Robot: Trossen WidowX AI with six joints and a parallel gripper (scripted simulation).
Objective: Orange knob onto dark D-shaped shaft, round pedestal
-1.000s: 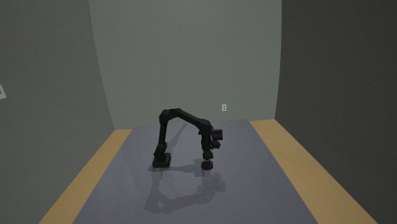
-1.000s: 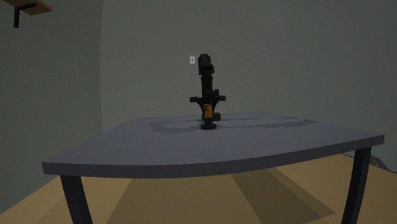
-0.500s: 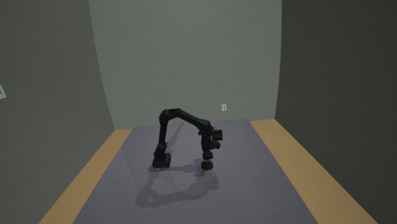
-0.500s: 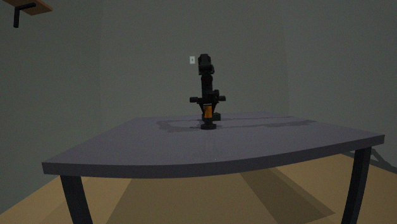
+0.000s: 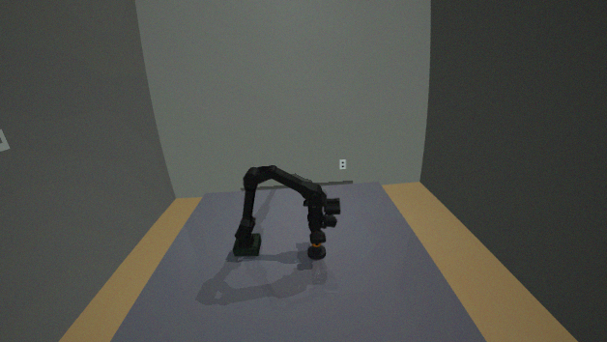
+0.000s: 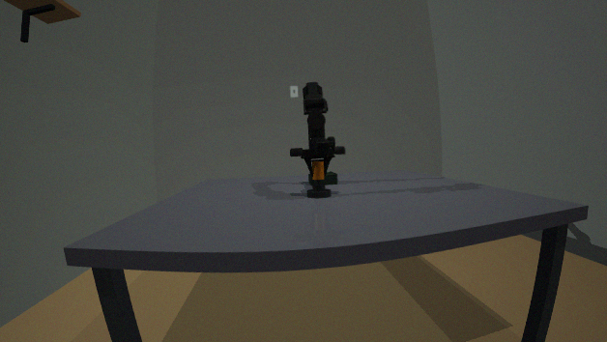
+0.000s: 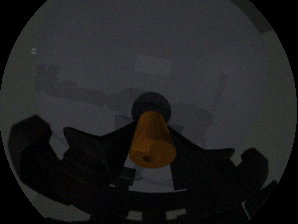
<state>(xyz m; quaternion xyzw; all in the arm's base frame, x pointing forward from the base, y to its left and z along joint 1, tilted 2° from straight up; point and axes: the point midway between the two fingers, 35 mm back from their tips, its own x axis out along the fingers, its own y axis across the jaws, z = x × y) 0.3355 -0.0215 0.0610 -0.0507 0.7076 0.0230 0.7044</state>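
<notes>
Right now the orange knob is 2 cm above my gripper tip. Round my gripper tip: dark round pedestal 4 cm below.
</notes>
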